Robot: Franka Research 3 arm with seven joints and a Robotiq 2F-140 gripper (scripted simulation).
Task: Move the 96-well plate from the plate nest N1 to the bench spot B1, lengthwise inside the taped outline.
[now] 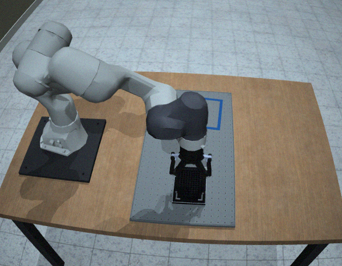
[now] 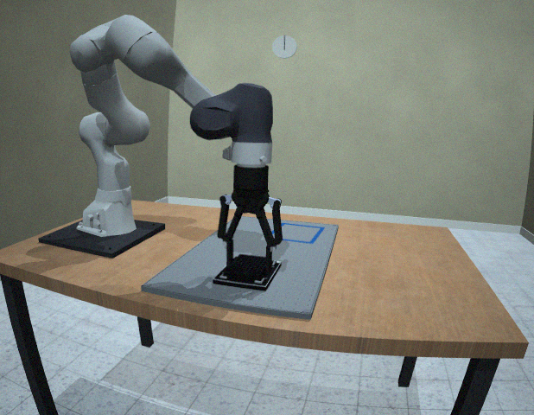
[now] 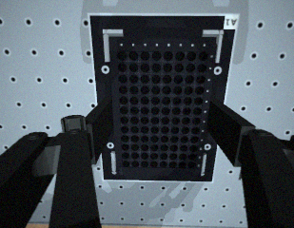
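The black plate nest N1 is 3 cm below my hand. Round my hand: black 96-well plate 2 cm below.
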